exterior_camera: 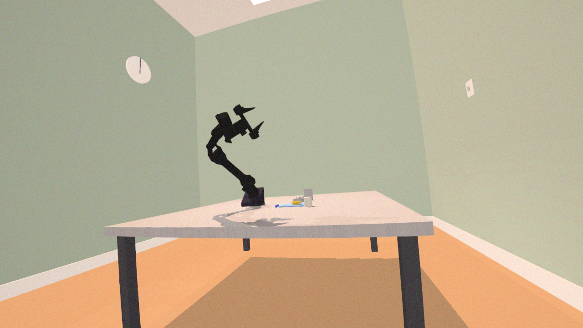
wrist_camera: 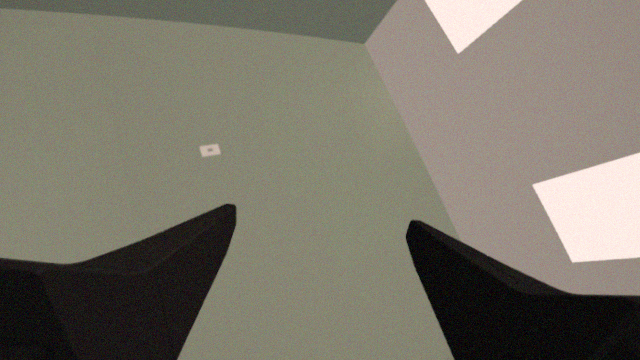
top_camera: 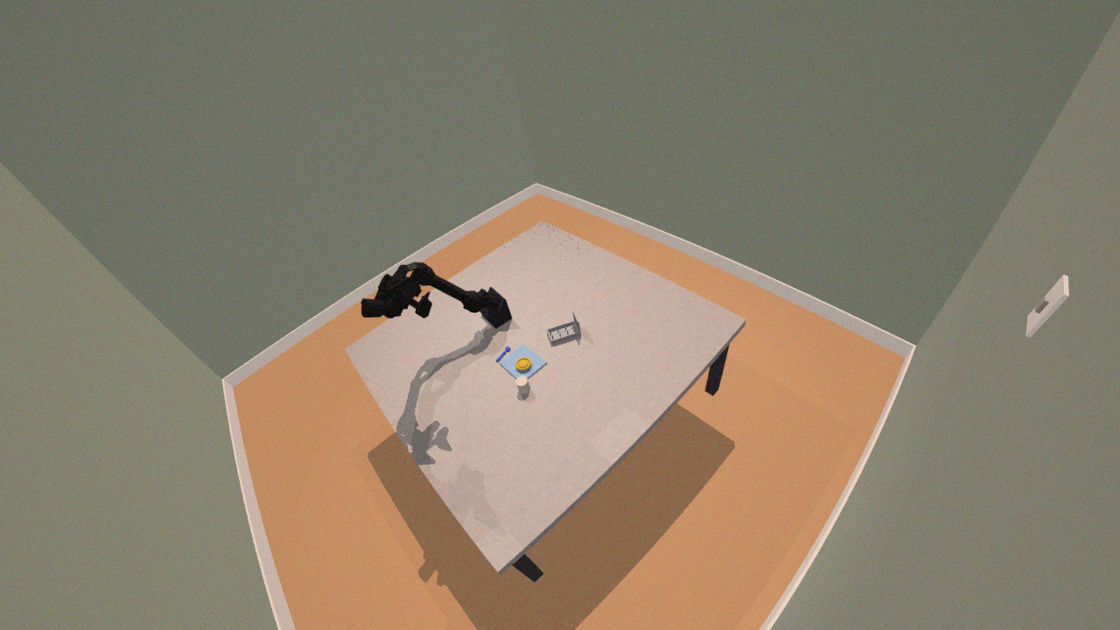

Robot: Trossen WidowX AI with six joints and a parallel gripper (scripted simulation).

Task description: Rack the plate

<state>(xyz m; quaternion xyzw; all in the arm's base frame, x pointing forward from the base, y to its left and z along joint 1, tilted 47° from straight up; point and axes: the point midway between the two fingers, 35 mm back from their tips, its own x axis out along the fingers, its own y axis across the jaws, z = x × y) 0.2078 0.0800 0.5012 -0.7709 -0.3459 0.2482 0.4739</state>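
Now: the yellow plate 49 cm below my gripper tip, 21 cm to the left of it and 10 cm ahead of it. Also, from my gripper tip: grey dish rack 48 cm below, 42 cm to the left, 8 cm ahead; then mat 50 cm below, 21 cm to the left, 8 cm ahead; then white cup 48 cm below, 19 cm ahead, 14 cm to the left.
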